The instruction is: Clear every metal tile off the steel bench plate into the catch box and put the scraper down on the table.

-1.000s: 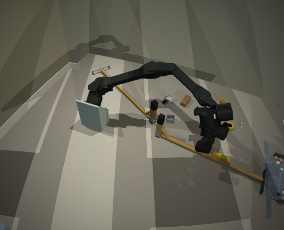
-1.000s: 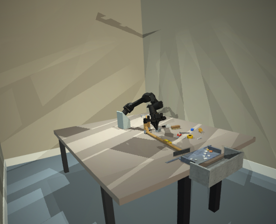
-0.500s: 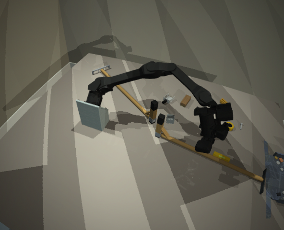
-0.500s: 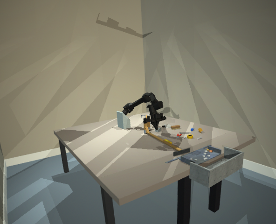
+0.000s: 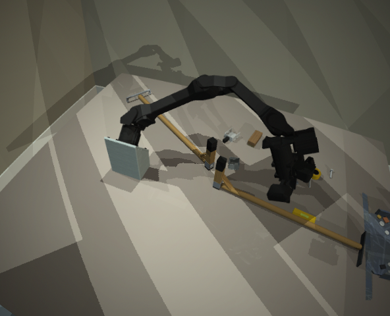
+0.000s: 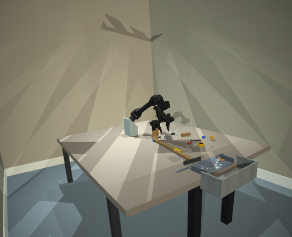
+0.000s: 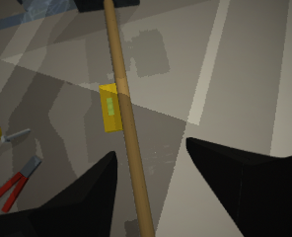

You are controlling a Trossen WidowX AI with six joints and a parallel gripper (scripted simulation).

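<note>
My gripper tip is now 80 mm above the long scraper, 30 mm short of it and 20 mm to the right of it. Also, from my gripper tip: yellow tape roll 270 mm to the left, 140 mm below, 120 mm ahead; then small grey box 220 mm behind, 190 mm to the left, 140 mm below; then yellow spirit level 130 mm below, 90 mm ahead, 40 mm to the left.
</note>
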